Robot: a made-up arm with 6 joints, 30 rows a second.
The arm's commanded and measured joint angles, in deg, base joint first. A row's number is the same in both.
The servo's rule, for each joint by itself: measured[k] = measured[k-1] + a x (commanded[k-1-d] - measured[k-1]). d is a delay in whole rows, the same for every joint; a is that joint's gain. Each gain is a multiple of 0.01, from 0.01 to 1. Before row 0 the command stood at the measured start. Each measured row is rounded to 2 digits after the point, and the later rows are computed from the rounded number. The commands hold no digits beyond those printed.
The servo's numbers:
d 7
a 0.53 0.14 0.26 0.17 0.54 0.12
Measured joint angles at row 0:
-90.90, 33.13, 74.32, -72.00, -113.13, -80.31
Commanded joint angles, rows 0 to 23:
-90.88, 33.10, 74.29, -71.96, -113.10, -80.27
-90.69, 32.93, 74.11, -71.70, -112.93, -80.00
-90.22, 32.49, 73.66, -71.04, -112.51, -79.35
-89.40, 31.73, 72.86, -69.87, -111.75, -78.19
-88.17, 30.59, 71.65, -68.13, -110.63, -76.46
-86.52, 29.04, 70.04, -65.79, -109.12, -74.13
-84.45, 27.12, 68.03, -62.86, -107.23, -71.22
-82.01, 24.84, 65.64, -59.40, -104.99, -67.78
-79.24, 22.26, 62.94, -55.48, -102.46, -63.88
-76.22, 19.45, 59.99, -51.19, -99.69, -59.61
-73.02, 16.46, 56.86, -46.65, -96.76, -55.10
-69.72, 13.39, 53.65, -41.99, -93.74, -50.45
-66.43, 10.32, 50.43, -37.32, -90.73, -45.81
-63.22, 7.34, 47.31, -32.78, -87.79, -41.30
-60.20, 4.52, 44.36, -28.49, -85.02, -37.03
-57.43, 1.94, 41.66, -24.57, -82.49, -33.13
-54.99, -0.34, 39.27, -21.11, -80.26, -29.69
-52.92, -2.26, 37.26, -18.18, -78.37, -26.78
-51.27, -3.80, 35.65, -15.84, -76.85, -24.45
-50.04, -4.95, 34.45, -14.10, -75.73, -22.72
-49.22, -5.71, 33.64, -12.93, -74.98, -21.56
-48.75, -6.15, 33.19, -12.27, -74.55, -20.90
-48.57, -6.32, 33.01, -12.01, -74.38, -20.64
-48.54, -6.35, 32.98, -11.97, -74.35, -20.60
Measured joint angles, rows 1 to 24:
-90.90, 33.13, 74.32, -72.00, -113.13, -80.31
-90.90, 33.13, 74.32, -72.00, -113.13, -80.31
-90.90, 33.13, 74.32, -72.00, -113.13, -80.31
-90.90, 33.13, 74.32, -72.00, -113.13, -80.31
-90.90, 33.13, 74.32, -72.00, -113.13, -80.31
-90.90, 33.13, 74.32, -72.00, -113.13, -80.31
-90.90, 33.13, 74.32, -72.00, -113.13, -80.31
-90.89, 33.13, 74.31, -71.99, -113.11, -80.31
-90.78, 33.10, 74.26, -71.94, -113.01, -80.27
-90.48, 33.01, 74.10, -71.79, -112.74, -80.16
-89.91, 32.83, 73.78, -71.46, -112.21, -79.92
-88.99, 32.52, 73.23, -70.89, -111.36, -79.50
-87.68, 32.03, 72.40, -70.02, -110.15, -78.86
-85.97, 31.34, 71.26, -68.80, -108.57, -77.94
-83.87, 30.43, 69.80, -67.20, -106.64, -76.72
-81.42, 29.29, 68.02, -65.21, -104.38, -75.18
-78.66, 27.91, 65.93, -62.83, -101.85, -73.31
-75.67, 26.31, 63.57, -60.08, -99.10, -71.12
-72.52, 24.50, 60.99, -57.00, -96.21, -68.64
-69.29, 22.51, 58.24, -53.65, -93.25, -65.90
-66.07, 20.39, 55.40, -50.10, -90.30, -62.95
-62.96, 18.17, 52.53, -46.43, -87.45, -59.84
-60.03, 15.90, 49.70, -42.71, -84.77, -56.63
-57.36, 13.63, 46.99, -39.04, -82.33, -53.40

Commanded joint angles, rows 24 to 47:
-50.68, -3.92, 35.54, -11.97, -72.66, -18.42
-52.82, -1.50, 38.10, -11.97, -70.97, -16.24
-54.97, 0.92, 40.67, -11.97, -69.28, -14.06
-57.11, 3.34, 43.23, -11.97, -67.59, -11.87
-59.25, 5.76, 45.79, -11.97, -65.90, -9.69
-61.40, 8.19, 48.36, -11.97, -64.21, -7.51
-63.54, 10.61, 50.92, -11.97, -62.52, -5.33
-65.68, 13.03, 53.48, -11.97, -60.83, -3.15
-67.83, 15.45, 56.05, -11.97, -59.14, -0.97
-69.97, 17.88, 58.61, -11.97, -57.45, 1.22
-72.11, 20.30, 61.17, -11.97, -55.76, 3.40
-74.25, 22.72, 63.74, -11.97, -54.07, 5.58
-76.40, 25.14, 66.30, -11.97, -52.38, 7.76
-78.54, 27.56, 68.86, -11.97, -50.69, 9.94
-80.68, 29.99, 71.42, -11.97, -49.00, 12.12
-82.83, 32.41, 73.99, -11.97, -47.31, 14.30
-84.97, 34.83, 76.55, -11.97, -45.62, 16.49
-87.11, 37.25, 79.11, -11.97, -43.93, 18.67
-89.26, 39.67, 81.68, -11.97, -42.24, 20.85
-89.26, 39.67, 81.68, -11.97, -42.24, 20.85
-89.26, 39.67, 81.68, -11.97, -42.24, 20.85
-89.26, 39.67, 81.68, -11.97, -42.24, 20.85
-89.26, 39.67, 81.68, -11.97, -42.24, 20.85
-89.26, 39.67, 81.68, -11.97, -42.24, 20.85
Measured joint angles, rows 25 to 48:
-55.01, 11.41, 44.46, -35.49, -80.19, -50.21
-53.03, 9.28, 42.17, -32.15, -78.39, -47.12
-51.45, 7.29, 40.16, -29.08, -76.95, -44.19
-50.27, 5.47, 38.46, -26.33, -75.89, -41.47
-49.46, 3.84, 37.09, -23.94, -75.17, -39.00
-48.99, 2.42, 36.03, -21.91, -74.74, -36.80
-48.75, 1.19, 35.24, -20.22, -74.53, -34.86
-49.77, 0.47, 35.32, -18.82, -73.52, -32.89
-51.39, 0.19, 36.04, -17.66, -72.14, -30.89
-53.29, 0.29, 37.24, -16.69, -70.60, -28.87
-55.31, 0.72, 38.80, -15.89, -68.97, -26.83
-57.40, 1.43, 40.62, -15.22, -67.31, -24.77
-59.52, 2.38, 42.63, -14.67, -65.64, -22.70
-61.65, 3.53, 44.79, -14.21, -63.96, -20.62
-63.79, 4.86, 47.05, -13.83, -62.27, -18.52
-65.93, 6.34, 49.39, -13.51, -60.58, -16.41
-68.07, 7.96, 51.79, -13.25, -58.89, -14.29
-70.21, 9.69, 54.23, -13.03, -57.20, -12.17
-72.35, 11.51, 56.70, -12.85, -55.51, -10.04
-74.50, 13.42, 59.20, -12.70, -53.82, -7.90
-76.64, 15.40, 61.71, -12.58, -52.13, -5.76
-78.78, 17.44, 64.23, -12.48, -50.44, -3.61
-80.93, 19.54, 66.77, -12.39, -48.75, -1.46
-83.07, 21.68, 69.31, -12.32, -47.06, 0.69

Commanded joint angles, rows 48 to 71:
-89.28, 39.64, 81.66, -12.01, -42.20, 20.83
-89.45, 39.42, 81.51, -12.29, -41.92, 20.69
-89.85, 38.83, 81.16, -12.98, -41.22, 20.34
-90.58, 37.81, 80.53, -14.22, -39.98, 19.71
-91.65, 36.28, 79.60, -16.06, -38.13, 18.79
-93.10, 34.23, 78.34, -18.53, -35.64, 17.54
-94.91, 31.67, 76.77, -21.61, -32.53, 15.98
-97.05, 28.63, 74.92, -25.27, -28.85, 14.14
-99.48, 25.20, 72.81, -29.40, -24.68, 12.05
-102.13, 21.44, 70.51, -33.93, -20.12, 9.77
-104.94, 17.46, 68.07, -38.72, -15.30, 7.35
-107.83, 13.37, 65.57, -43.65, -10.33, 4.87
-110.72, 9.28, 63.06, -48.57, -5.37, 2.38
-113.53, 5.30, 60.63, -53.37, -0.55, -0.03
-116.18, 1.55, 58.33, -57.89, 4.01, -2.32
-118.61, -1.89, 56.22, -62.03, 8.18, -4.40
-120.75, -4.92, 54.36, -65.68, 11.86, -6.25
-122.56, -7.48, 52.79, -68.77, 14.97, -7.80
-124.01, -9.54, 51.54, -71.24, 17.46, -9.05
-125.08, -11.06, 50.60, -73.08, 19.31, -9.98
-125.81, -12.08, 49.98, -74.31, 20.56, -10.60
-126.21, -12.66, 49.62, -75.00, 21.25, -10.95
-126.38, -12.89, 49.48, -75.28, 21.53, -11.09
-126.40, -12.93, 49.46, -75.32, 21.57, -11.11
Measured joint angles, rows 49 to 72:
-85.21, 23.86, 71.86, -12.26, -45.37, 2.85
-87.36, 26.07, 74.41, -12.21, -43.68, 5.01
-88.37, 27.97, 76.30, -12.17, -42.90, 6.91
-88.84, 29.61, 77.70, -12.14, -42.54, 8.58
-89.06, 31.02, 78.73, -12.11, -42.38, 10.05
-89.17, 32.23, 79.50, -12.09, -42.30, 11.35
-89.22, 33.27, 80.07, -12.07, -42.27, 12.49
-89.25, 34.16, 80.48, -12.06, -42.23, 13.49
-89.36, 34.90, 80.75, -12.10, -42.06, 14.35
-89.62, 35.45, 80.86, -12.25, -41.61, 15.07
-90.13, 35.78, 80.77, -12.58, -40.73, 15.63
-90.94, 35.85, 80.47, -13.17, -39.33, 16.01
-92.08, 35.62, 79.92, -14.08, -37.34, 16.19
-93.58, 35.07, 79.10, -15.36, -34.74, 16.16
-95.42, 34.17, 78.01, -17.04, -31.56, 15.92
-97.57, 32.91, 76.66, -19.14, -27.84, 15.46
-99.99, 31.30, 75.06, -21.65, -23.67, 14.78
-102.61, 29.36, 73.24, -24.55, -19.15, 13.89
-105.38, 27.12, 71.25, -27.80, -14.39, 12.81
-108.21, 24.62, 69.12, -31.33, -9.52, 11.56
-111.03, 21.92, 66.91, -35.08, -4.68, 10.17
-113.76, 19.07, 64.68, -38.96, 0.01, 8.67
-116.33, 16.14, 62.48, -42.88, 4.42, 7.10
-118.67, 13.19, 60.37, -46.76, 8.44, 5.50

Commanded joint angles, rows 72 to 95:
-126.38, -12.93, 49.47, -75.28, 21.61, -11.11
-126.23, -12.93, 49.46, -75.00, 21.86, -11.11
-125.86, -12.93, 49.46, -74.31, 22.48, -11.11
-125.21, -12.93, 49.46, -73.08, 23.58, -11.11
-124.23, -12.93, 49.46, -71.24, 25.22, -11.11
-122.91, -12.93, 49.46, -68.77, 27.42, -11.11
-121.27, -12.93, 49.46, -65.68, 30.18, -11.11
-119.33, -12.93, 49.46, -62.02, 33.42, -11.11
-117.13, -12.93, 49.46, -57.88, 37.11, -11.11
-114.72, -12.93, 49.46, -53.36, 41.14, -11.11
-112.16, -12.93, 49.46, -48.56, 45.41, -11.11
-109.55, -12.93, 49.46, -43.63, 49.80, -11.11
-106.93, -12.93, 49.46, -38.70, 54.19, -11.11
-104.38, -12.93, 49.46, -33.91, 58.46, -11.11
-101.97, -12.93, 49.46, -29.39, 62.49, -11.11
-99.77, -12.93, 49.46, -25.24, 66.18, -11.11
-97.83, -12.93, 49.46, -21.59, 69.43, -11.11
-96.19, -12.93, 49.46, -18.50, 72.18, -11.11
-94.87, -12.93, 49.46, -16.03, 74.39, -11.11
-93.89, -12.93, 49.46, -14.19, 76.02, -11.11
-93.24, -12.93, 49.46, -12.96, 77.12, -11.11
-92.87, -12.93, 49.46, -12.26, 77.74, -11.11
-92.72, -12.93, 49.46, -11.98, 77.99, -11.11
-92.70, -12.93, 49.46, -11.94, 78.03, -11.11
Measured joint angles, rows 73 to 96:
-120.73, 10.30, 58.40, -50.50, 11.97, 3.90
-122.47, 7.52, 56.62, -54.03, 14.93, 2.35
-123.85, 4.92, 55.05, -57.27, 17.30, 0.87
-124.89, 2.54, 53.73, -60.17, 19.06, -0.51
-125.59, 0.41, 52.66, -62.69, 20.24, -1.76
-126.01, -1.45, 51.83, -64.83, 20.94, -2.88
-126.22, -3.06, 51.21, -66.61, 21.28, -3.87
-126.30, -4.44, 50.76, -68.08, 21.46, -4.74
-126.26, -5.63, 50.42, -69.26, 21.68, -5.50
-126.05, -6.65, 50.17, -70.12, 22.11, -6.17
-125.60, -7.53, 49.99, -70.62, 22.90, -6.76
-124.87, -8.29, 49.85, -70.73, 24.15, -7.28
-123.83, -8.94, 49.75, -70.40, 25.92, -7.74
-122.47, -9.50, 49.67, -69.60, 28.22, -8.14
-120.81, -9.98, 49.62, -68.31, 31.03, -8.50
-118.86, -10.39, 49.58, -66.54, 34.31, -8.81
-116.67, -10.75, 49.55, -64.30, 38.00, -9.09
-114.28, -11.06, 49.53, -61.62, 42.00, -9.33
-111.77, -11.32, 49.51, -58.56, 46.21, -9.54
-109.20, -11.55, 49.50, -55.18, 50.52, -9.73
-106.65, -11.74, 49.49, -51.56, 54.81, -9.90
-104.17, -11.91, 49.48, -47.79, 58.96, -10.05
-101.84, -12.05, 49.47, -43.96, 62.86, -10.18
-99.71, -12.17, 49.47, -40.16, 66.41, -10.29

